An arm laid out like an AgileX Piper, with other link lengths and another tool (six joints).
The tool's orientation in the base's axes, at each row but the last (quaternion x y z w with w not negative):
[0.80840, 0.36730, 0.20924, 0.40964]
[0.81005, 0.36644, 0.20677, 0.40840]
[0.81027, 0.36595, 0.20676, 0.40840]
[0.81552, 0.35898, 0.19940, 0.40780]
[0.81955, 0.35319, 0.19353, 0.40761]
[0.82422, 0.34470, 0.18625, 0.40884]
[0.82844, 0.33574, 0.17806, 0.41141]
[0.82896, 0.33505, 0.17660, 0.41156]
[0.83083, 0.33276, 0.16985, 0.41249]
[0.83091, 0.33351, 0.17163, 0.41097]
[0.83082, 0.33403, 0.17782, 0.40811]
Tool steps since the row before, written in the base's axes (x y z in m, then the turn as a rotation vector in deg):
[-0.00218, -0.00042, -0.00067, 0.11, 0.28, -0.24]
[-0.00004, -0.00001, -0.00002, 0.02, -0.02, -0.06]
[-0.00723, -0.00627, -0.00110, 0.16, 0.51, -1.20]
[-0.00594, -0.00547, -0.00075, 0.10, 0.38, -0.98]
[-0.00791, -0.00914, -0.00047, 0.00, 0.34, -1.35]
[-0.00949, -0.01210, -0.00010, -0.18, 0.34, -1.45]
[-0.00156, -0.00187, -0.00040, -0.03, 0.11, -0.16]
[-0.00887, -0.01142, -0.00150, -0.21, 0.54, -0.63]
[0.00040, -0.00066, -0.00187, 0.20, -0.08, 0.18]
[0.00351, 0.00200, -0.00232, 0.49, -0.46, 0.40]
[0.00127, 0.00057, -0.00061, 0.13, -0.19, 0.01]
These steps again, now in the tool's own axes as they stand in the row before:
[-0.00175, -0.00130, -0.00079, 0.28, -0.26, 0.07]
[-0.00003, -0.00003, -0.00001, 0.00, -0.03, 0.06]
[-0.00949, -0.00146, -0.00074, 0.45, -1.11, 0.54]
[-0.00805, -0.00088, -0.00037, 0.32, -0.91, 0.44]
[-0.01209, 0.00011, 0.00035, 0.21, -1.23, 0.62]
[-0.01530, 0.00115, 0.00107, 0.08, -1.38, 0.57]
[-0.00243, -0.00014, 0.00040, 0.05, -0.19, 0.02]
[-0.01435, 0.00015, 0.00230, 0.22, -0.83, -0.05]
[-0.00018, -0.00104, 0.00173, 0.09, 0.26, 0.05]
[0.00389, -0.00128, 0.00223, 0.04, 0.72, 0.29]
[0.00129, -0.00022, 0.00077, -0.04, 0.15, 0.17]

